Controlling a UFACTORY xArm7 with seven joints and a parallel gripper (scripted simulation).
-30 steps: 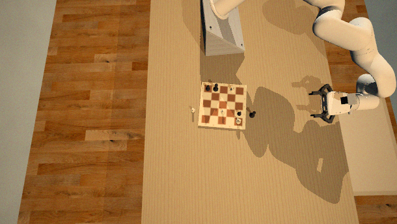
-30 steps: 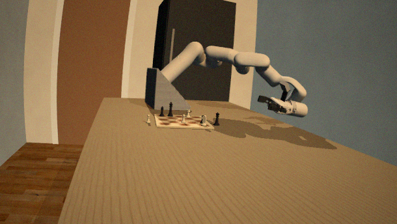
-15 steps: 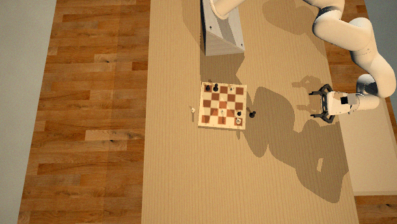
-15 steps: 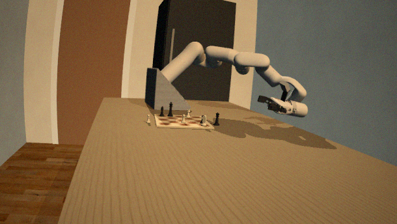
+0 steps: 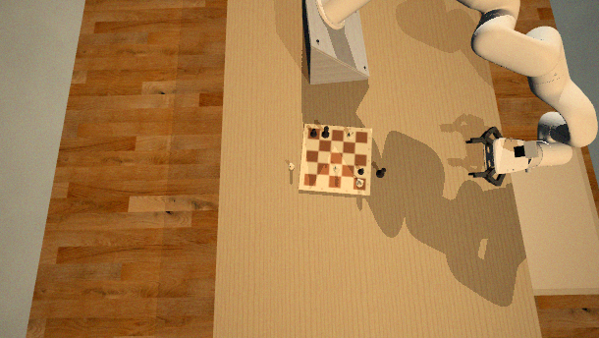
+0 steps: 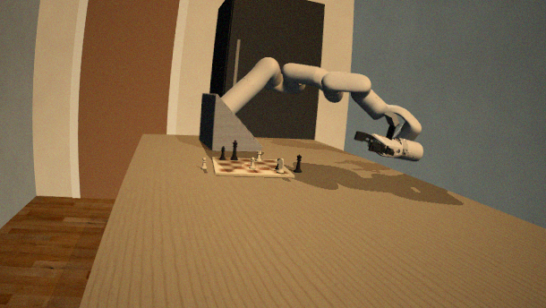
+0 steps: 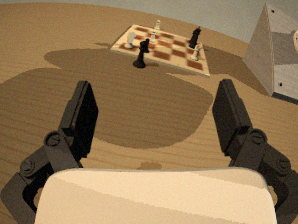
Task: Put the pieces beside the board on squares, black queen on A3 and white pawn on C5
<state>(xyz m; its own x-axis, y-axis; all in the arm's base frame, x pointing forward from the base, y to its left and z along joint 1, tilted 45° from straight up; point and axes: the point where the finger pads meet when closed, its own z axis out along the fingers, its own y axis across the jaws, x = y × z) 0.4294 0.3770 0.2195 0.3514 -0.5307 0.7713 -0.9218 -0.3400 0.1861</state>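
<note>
The black pawn lies 3 cm ahead of my hand, 30 cm to the right of it and 8 cm below it. Also, from my hand: chessboard: 1 cm behind, 38 cm to the right, 10 cm below.
</note>
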